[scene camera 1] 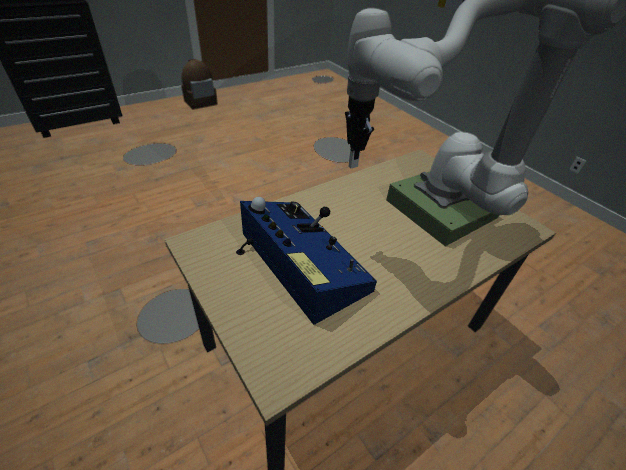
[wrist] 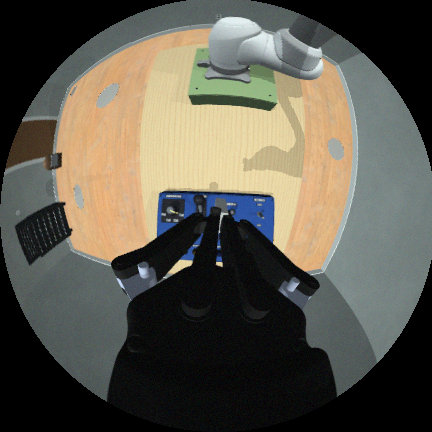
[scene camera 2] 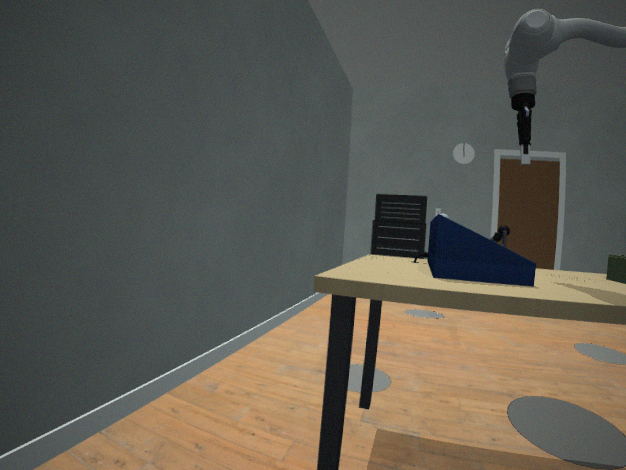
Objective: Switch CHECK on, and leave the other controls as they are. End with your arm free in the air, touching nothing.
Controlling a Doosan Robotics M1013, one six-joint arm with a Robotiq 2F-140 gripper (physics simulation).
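Frame: origin at the arm's base, x ahead, y left, z up, level; metres.
Seen in the pictures: gripper, fingertip midpoint: [scene camera 1: 353, 166] [wrist: 218, 205] [scene camera 2: 525, 164]; arm's base, origin of the base link: [scene camera 1: 441, 192] [wrist: 228, 67].
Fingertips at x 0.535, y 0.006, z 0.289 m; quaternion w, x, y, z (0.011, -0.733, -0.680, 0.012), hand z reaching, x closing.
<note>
Pixels of each thing's middle, then the offset from my fingertips to it. "spot": a spot on its surface instead.
- blue sloped control box, body centre: [scene camera 2: 469, 246] [scene camera 1: 305, 245] [wrist: 215, 224] dx +0.168, dy +0.001, dz -0.284 m
- CHECK toggle switch, body centre: [scene camera 1: 351, 264] [wrist: 260, 215] dx +0.095, dy +0.178, dz -0.252 m
- black-knobbed lever, body centre: [wrist: 198, 198] [scene camera 1: 325, 211] dx +0.046, dy -0.065, dz -0.222 m
- small MODE stick, body centre: [scene camera 1: 330, 244] [wrist: 230, 212] dx +0.099, dy +0.058, dz -0.263 m
- PROGRAM dial, body centre: [scene camera 1: 294, 207] [wrist: 170, 210] dx +0.110, dy -0.182, dz -0.262 m
- white dome, surface spot: [scene camera 1: 257, 203] spot: dx +0.271, dy -0.169, dz -0.174 m
- yellow label, surface spot: [scene camera 1: 308, 268] spot: dx +0.251, dy +0.154, dz -0.214 m
A blue sloped control box [scene camera 1: 303, 242] [scene camera 2: 477, 252] [wrist: 267, 232] stands on the table. The CHECK toggle switch [scene camera 1: 351, 264] [wrist: 260, 214] is a small lever at the box's right end in the wrist view; its position is too small to tell. A black-knobbed lever [scene camera 1: 324, 212] [wrist: 199, 200], a small MODE stick [scene camera 1: 331, 242] [wrist: 232, 212] and a PROGRAM dial [scene camera 1: 293, 208] [wrist: 171, 210] are on the same face. My gripper [scene camera 1: 353, 162] [scene camera 2: 525, 157] [wrist: 218, 205] is shut and empty, high above the box and apart from it. Its fingers hide part of the box in the wrist view.
The wooden table [scene camera 1: 227, 323] [scene camera 2: 374, 285] [wrist: 200, 140] also bears the green base block [scene camera 1: 447, 230] [wrist: 232, 101] under the arm. A white dome [scene camera 1: 257, 203] and a row of dark buttons [scene camera 1: 279, 233] are on the box. A yellow label [scene camera 1: 308, 268] lies on its face.
</note>
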